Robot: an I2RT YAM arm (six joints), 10 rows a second.
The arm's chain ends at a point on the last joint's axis. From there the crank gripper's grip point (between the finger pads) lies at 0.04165 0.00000 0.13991 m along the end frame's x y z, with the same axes.
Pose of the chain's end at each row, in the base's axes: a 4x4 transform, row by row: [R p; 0 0 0 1], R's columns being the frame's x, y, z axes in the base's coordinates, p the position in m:
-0.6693, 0.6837, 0.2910, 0.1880; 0.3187, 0.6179, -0.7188, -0.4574; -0.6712, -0.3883, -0.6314, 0.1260; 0, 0, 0, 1
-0.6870, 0.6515, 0.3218, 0.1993; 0.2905, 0.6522, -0.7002, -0.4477; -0.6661, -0.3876, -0.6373, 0.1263; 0, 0, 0, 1
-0.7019, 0.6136, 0.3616, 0.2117; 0.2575, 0.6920, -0.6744, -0.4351; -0.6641, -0.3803, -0.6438, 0.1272; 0, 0, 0, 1
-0.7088, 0.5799, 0.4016, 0.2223; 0.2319, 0.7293, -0.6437, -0.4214; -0.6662, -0.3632, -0.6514, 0.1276; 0, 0, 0, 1
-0.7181, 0.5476, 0.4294, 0.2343; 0.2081, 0.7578, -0.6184, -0.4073; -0.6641, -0.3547, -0.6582, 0.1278; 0, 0, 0, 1
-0.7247, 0.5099, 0.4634, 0.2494; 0.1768, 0.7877, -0.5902, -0.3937; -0.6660, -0.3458, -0.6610, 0.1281; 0, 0, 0, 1
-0.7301, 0.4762, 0.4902, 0.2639; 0.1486, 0.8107, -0.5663, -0.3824; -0.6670, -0.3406, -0.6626, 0.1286; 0, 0, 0, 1
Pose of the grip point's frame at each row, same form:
-0.6693, 0.6837, 0.2910, 0.2008; 0.3187, 0.6179, -0.7188, -0.5447; -0.6712, -0.3883, -0.6314, 0.0097; 0, 0, 0, 1
-0.6870, 0.6515, 0.3218, 0.2157; 0.2905, 0.6522, -0.7002, -0.5336; -0.6661, -0.3876, -0.6373, 0.0094; 0, 0, 0, 1
-0.7019, 0.6136, 0.3616, 0.2331; 0.2575, 0.6920, -0.6744, -0.5187; -0.6641, -0.3803, -0.6438, 0.0095; 0, 0, 0, 1
-0.7088, 0.5799, 0.4016, 0.2490; 0.2319, 0.7293, -0.6437, -0.5018; -0.6662, -0.3632, -0.6514, 0.0087; 0, 0, 0, 1
-0.7181, 0.5476, 0.4294, 0.2645; 0.2081, 0.7578, -0.6184, -0.4852; -0.6641, -0.3547, -0.6582, 0.0081; 0, 0, 0, 1
-0.7247, 0.5099, 0.4634, 0.2841; 0.1768, 0.7877, -0.5902, -0.4689; -0.6660, -0.3458, -0.6610, 0.0079; 0, 0, 0, 1
-0.7301, 0.4762, 0.4902, 0.3021; 0.1486, 0.8107, -0.5663, -0.4554; -0.6670, -0.3406, -0.6626, 0.0081; 0, 0, 0, 1

